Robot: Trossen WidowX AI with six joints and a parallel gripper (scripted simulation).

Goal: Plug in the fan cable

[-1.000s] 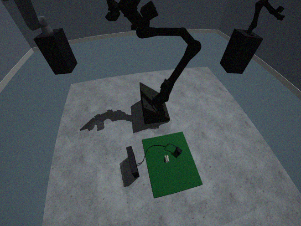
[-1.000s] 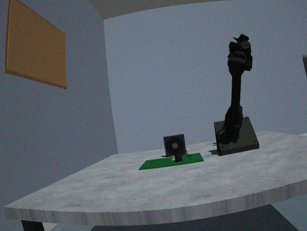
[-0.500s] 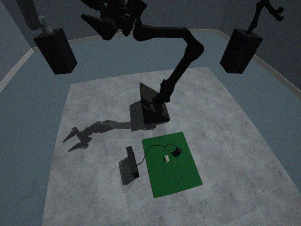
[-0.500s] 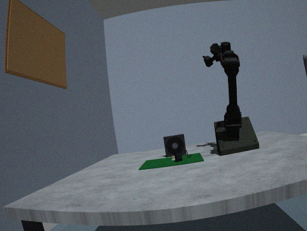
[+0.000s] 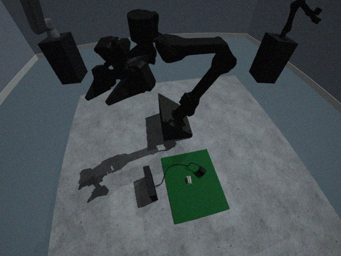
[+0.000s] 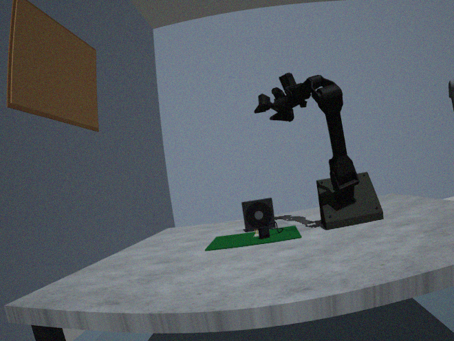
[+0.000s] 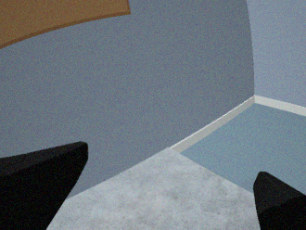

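Now: gripper tip 1 cm short of the dark fan plug, 31 cm to the right of it and 44 cm above it. From my gripper tip the other things lie so: four-pin header 4 cm ahead, 25 cm to the left, 46 cm below; green board 5 cm ahead, 26 cm to the left, 47 cm below; dark fan 6 cm ahead, 8 cm to the left, 40 cm below.
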